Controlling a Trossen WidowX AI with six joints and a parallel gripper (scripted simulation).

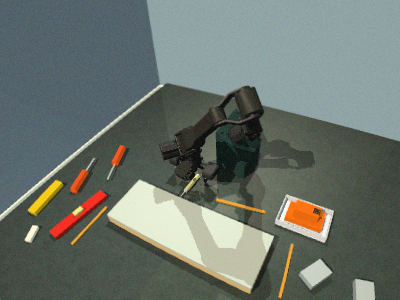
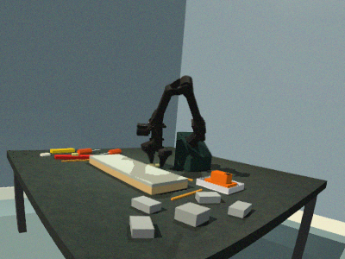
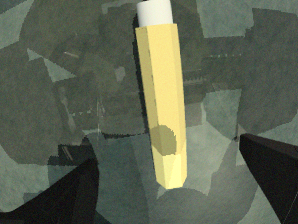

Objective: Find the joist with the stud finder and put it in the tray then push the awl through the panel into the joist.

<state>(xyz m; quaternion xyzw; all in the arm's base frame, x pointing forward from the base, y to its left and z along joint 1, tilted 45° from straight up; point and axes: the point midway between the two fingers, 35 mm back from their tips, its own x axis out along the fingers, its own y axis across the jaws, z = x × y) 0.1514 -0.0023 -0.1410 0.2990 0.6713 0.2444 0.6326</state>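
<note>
My gripper tip is 60 mm short of the awl. Also, from my gripper tip: white tray: 20 mm ahead, 420 mm to the left, 10 mm above; then orange stud finder: 20 mm ahead, 430 mm to the left, 40 mm above; then red level: 330 mm ahead, 300 mm to the right, 10 mm above.
</note>
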